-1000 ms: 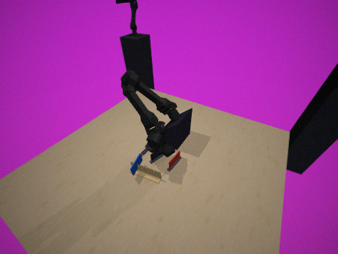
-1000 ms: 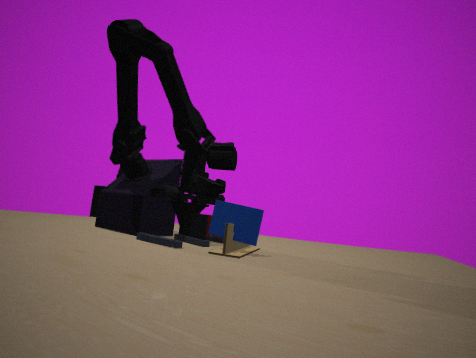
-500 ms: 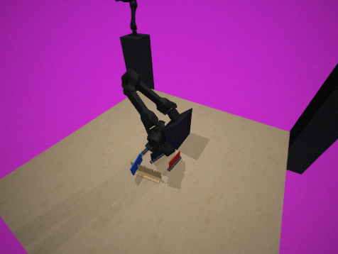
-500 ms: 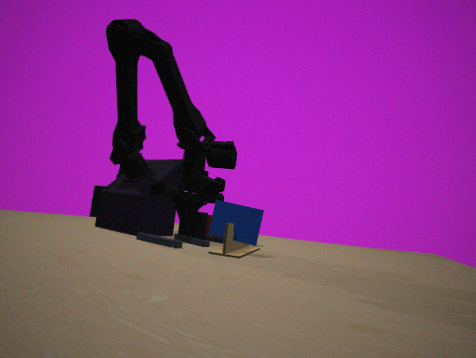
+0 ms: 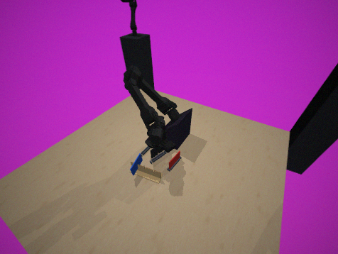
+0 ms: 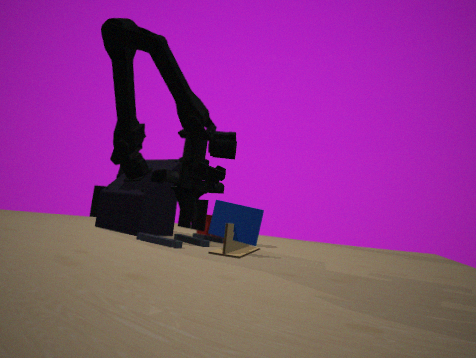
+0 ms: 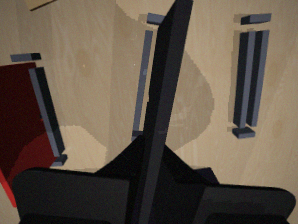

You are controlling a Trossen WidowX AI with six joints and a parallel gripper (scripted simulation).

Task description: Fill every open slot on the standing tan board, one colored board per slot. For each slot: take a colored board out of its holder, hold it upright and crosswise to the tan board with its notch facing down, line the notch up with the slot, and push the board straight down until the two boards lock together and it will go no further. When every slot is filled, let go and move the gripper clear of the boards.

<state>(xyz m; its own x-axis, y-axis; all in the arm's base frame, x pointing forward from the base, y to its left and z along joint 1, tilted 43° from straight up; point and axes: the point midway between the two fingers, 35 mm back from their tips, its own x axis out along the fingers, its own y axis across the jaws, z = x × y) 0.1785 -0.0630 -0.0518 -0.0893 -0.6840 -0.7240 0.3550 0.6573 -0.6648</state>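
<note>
Right now the tan board is 150 mm ahead of my gripper tip, 10 mm to the right of it and 30 mm below it. The rest, counted from my gripper tip: black board (20 mm ahead, 10 mm to the right); then blue board (160 mm ahead, 60 mm to the right); then red board (20 mm ahead, 100 mm to the left, 30 mm below).
</note>
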